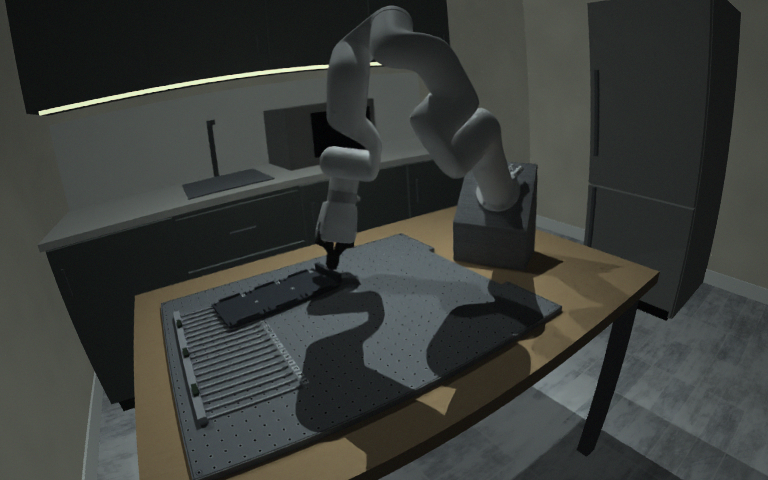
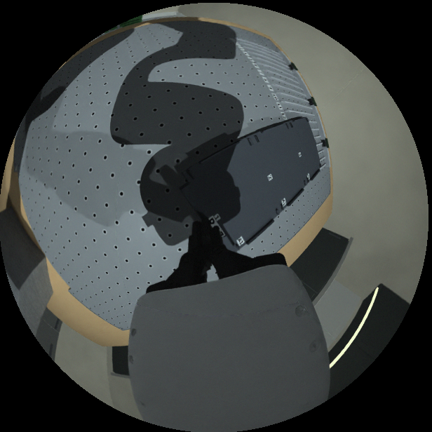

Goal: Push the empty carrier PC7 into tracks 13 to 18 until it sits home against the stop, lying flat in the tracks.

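Frame: origin at the arm's base, x down, y back, z left, level; millimetres.
Seen in the pictures: gripper, fingertip midpoint: (image 1: pixel 331 268); arm's base, origin of the base link: (image 1: pixel 498 191).
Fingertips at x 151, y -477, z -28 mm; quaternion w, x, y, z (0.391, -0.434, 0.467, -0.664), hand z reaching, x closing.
Observation:
Offsets run from my fingertips to a thing's top centre. "*": to the spot under its first point. Level surfaces: height alone.
The carrier PC7 @(dx -2, dy -154, dz +66 mm) (image 1: pixel 266 298) (image 2: pixel 285 165) is a long dark tray. Its far end overlaps the tracks @(* dx +27, dy -234, dz +320 mm) (image 1: pixel 243 362) (image 2: pixel 272 65) at the back, with bare track between it and the stop @(* dx +12, dy -343, dz +345 mm) (image 1: pixel 189 370) (image 2: pixel 304 85), a low rail with dark clips. Its near end, with the raised end wall, lies on the perforated board outside the tracks. My gripper (image 1: pixel 333 267) (image 2: pixel 204 229) is shut and empty, pointing down with its tips at that end wall. The fingers and shadow partly hide the wall's label, and contact cannot be told for sure. Exact track numbers under the carrier are too small to read.
The perforated board @(dx +28 mm) (image 1: pixel 419 266) (image 2: pixel 100 175) lies on the wooden table @(dx +41 mm) (image 1: pixel 617 268). The robot's base block (image 1: pixel 492 244) stands at the table's back right. Arm shadows cross the board. A kitchen counter (image 1: pixel 135 212) with sink and microwave (image 1: pixel 288 135) stands behind the table.

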